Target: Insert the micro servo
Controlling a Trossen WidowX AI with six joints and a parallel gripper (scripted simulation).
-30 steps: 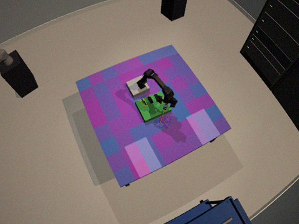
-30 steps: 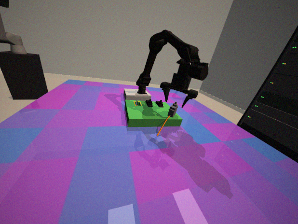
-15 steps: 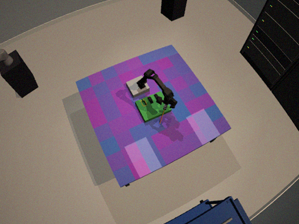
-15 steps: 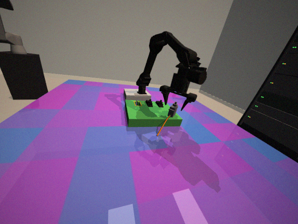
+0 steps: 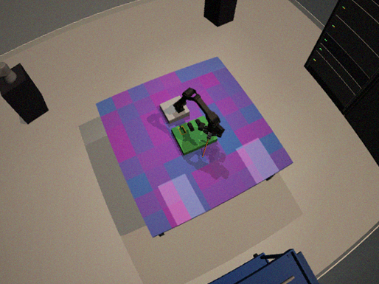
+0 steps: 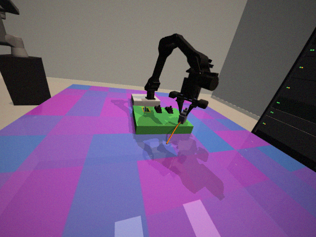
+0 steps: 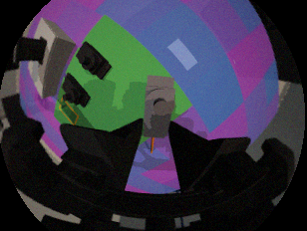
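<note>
The green deck is 60 mm behind my gripper tip, 80 mm to the right of it and 70 mm below it.
</note>
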